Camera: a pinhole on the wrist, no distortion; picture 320 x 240 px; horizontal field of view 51.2 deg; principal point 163.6 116.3 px. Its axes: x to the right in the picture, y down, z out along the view. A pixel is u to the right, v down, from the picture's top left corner.
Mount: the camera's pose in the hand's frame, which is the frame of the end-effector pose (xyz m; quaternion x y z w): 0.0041 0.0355 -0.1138 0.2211 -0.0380 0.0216 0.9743
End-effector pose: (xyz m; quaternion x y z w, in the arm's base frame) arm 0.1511 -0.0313 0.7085 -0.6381 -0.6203 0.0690 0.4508
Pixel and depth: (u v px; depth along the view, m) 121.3 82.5 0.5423
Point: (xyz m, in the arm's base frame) -0.2757 0.0114 0.6274
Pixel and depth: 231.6 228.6 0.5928
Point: -0.1937 0.2777 0.4680
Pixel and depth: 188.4 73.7 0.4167
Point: -0.1422 0.0624 0.7000
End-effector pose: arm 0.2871 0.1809 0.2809 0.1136 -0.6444 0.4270 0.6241
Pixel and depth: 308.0 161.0 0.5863
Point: 0.0097 -0.1463 0.5988
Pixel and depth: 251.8 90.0 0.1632
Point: 0.2888 0.1460 0.3376
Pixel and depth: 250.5 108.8 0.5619
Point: 0.1292 -0.1818 0.5290
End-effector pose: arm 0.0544 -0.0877 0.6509 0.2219 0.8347 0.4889 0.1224
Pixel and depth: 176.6 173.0 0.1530
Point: 0.0687 -0.0644 0.6273
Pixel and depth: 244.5 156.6 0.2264
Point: 0.0529 -0.0014 0.5675
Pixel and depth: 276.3 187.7 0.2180
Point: 0.0435 0.0183 0.5854
